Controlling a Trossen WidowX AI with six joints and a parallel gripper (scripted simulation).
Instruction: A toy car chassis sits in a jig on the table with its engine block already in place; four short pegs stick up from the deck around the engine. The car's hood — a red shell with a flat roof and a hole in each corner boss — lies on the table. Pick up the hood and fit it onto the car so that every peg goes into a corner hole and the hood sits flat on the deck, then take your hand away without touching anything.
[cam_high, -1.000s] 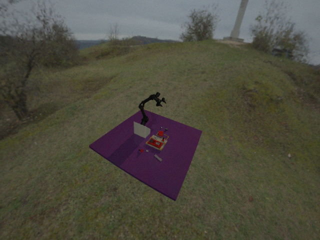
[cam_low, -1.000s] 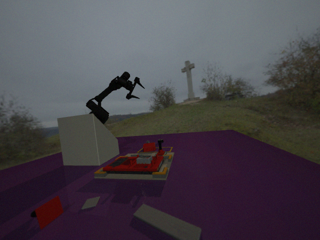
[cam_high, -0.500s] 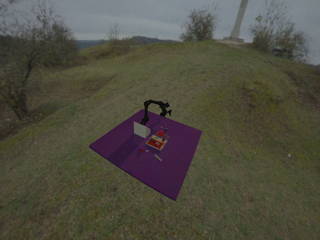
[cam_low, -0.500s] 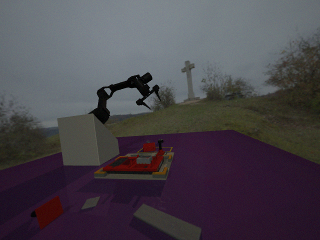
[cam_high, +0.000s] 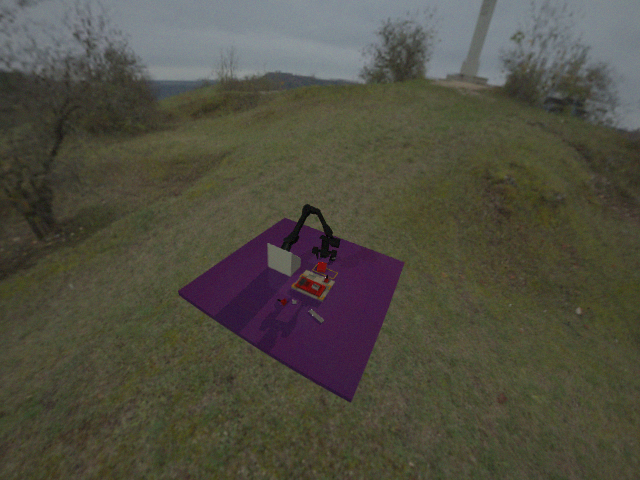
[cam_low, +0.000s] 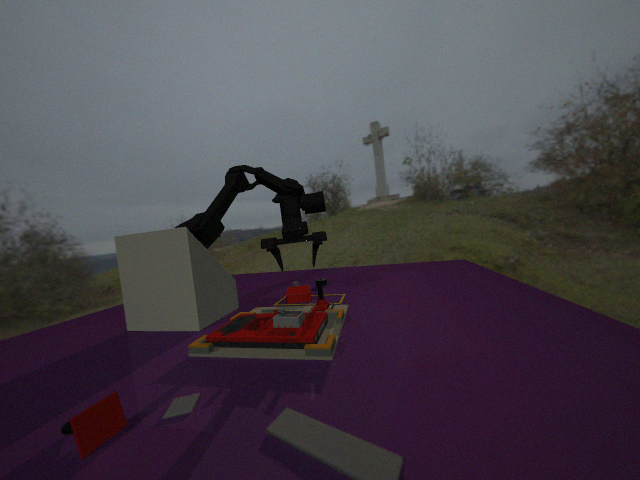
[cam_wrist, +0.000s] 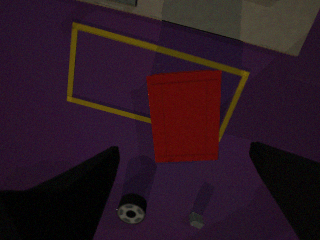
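Right now my gripper tip is 10 mm past the red hood and 70 mm above it. Round my gripper tip: grey engine block: 100 mm ahead, 220 mm to the right, 60 mm below.
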